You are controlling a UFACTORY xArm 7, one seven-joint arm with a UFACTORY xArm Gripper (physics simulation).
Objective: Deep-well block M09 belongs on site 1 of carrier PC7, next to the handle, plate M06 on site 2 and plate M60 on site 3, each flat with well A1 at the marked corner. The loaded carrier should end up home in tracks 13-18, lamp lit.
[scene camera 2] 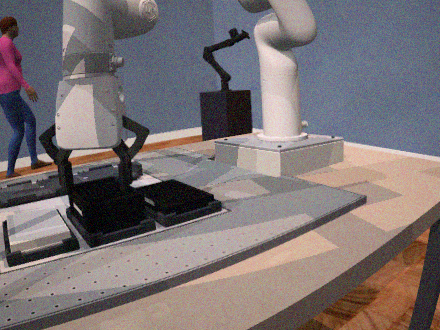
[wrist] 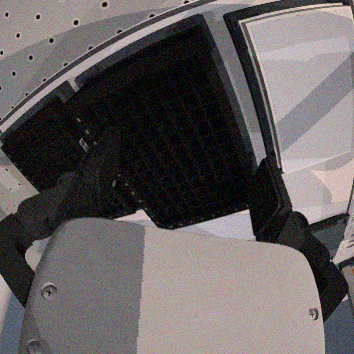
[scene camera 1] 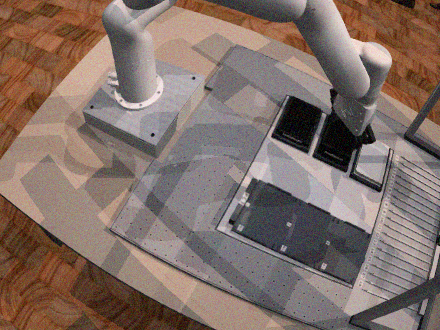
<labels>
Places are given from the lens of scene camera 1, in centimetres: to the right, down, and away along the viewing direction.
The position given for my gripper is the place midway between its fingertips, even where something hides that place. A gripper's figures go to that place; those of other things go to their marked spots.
my gripper (scene camera 1: 344,134): 30, -8, 94
dark carrier (scene camera 1: 266,214): 10, 10, 87
pale lidded plate (scene camera 1: 371,162): 38, -1, 94
perforated deck (scene camera 1: 173,211): -10, 10, 86
The marked spots on the dark carrier and the pale lidded plate are 31 cm apart.
</labels>
